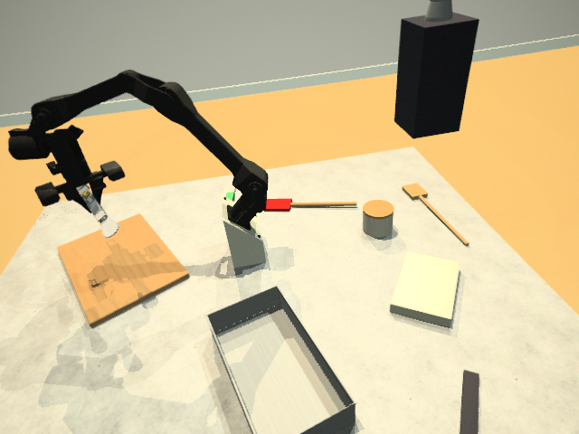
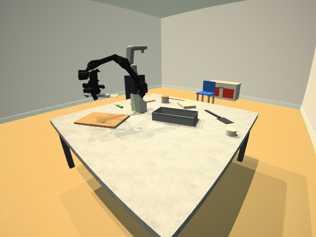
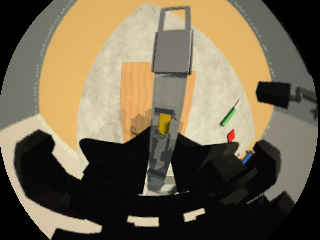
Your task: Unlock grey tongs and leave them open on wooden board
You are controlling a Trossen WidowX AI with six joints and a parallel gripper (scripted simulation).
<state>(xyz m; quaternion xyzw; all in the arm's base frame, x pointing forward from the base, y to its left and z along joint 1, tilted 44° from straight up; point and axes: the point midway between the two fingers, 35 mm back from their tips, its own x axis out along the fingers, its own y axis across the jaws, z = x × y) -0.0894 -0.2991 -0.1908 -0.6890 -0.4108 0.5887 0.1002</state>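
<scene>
Now: gripper tip 40 mm below the yellow lock piece, 20 mm past it and 10 mm to the left of it. From my gripper tip the other things lie so: green item 330 mm to the left, 210 mm behind, 150 mm below; then red-handled tool 540 mm to the left, 150 mm below, 90 mm behind; then wooden board 150 mm below, 30 mm ahead, 20 mm to the left.
</scene>
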